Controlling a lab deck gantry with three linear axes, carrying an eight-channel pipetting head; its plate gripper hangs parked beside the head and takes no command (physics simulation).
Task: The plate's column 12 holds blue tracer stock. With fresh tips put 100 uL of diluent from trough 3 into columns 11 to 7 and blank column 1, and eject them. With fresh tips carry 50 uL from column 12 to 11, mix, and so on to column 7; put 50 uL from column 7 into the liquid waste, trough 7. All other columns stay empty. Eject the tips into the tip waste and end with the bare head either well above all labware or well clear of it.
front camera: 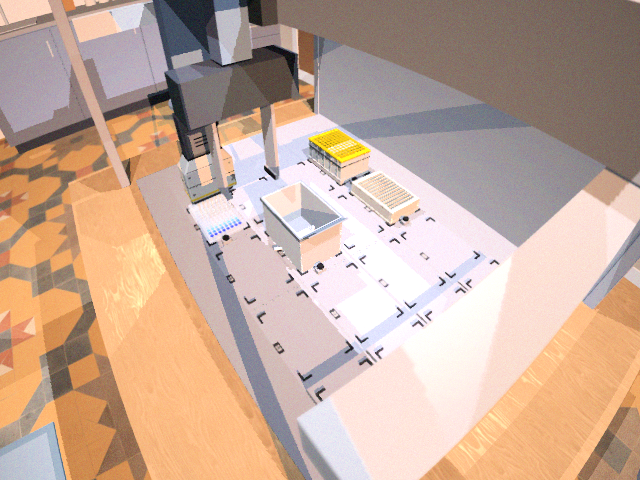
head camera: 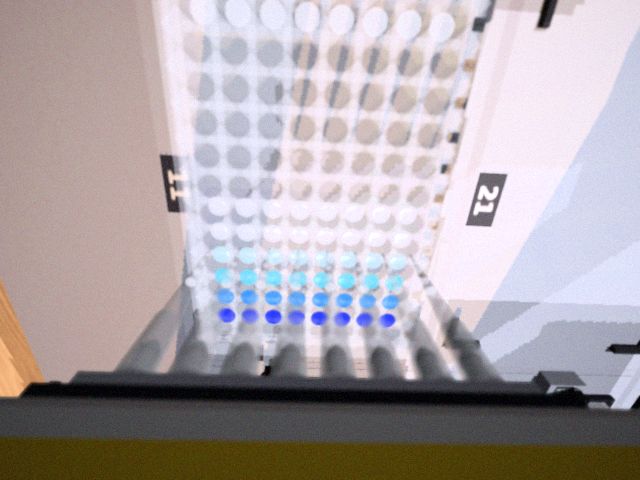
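Observation:
The clear plate (front camera: 201, 221) (head camera: 174, 103) lies under the pipetting head (front camera: 200, 170) (head camera: 310, 423). In the head view column 12 is deep blue, 11 mid blue, 10 cyan, 9 pale cyan; columns 8, 7 and 1 look whitish, columns 2 to 6 empty. Clear tips hang on the eight channels, their ends low over the plate around columns 8 and 9; the exact column and any liquid in them are hard to tell. The parked plate gripper (front camera: 249, 184) is open, nothing between its paddles. The trough block (front camera: 404, 208) stands right of the open tip waste bin (front camera: 321, 246).
The yellow tip rack (front camera: 338, 146) stands behind the trough block, with some positions paler than the rest. The high-walled waste bin stands close to the right of the plate and head. Deck labels 11 (head camera: 175, 183) and 21 (head camera: 485, 199) flank the plate.

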